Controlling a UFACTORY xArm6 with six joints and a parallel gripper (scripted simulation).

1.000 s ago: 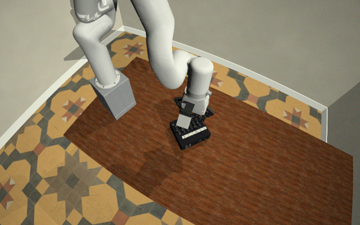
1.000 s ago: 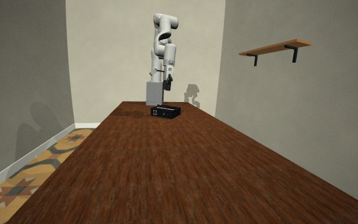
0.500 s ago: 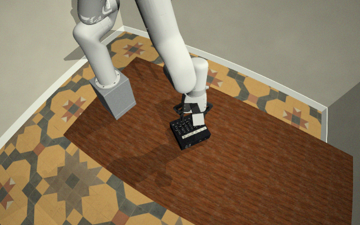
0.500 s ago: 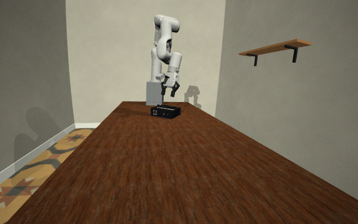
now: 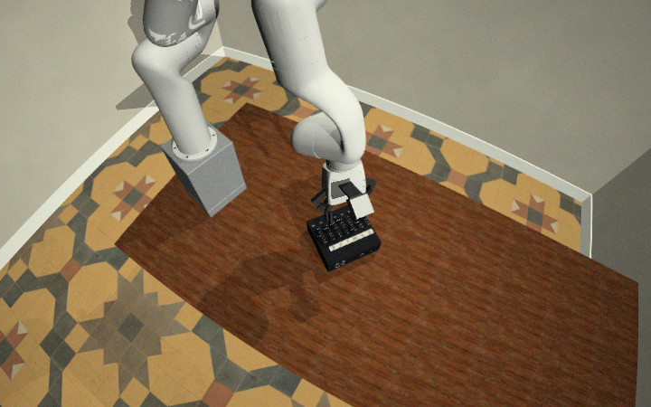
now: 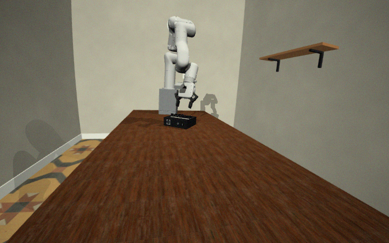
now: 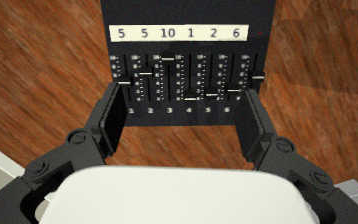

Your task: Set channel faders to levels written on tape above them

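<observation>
The channel 3 fader cap is 6 cm below my hand and 3 cm ahead of it. The rest, counted from my hand: channel 2 fader cap (6 cm below, 3 cm ahead, 2 cm to the left); channel 4 cap (6 cm below, 2 cm behind); channel 5 cap (6 cm below, 2 cm to the right, 2 cm behind).
</observation>
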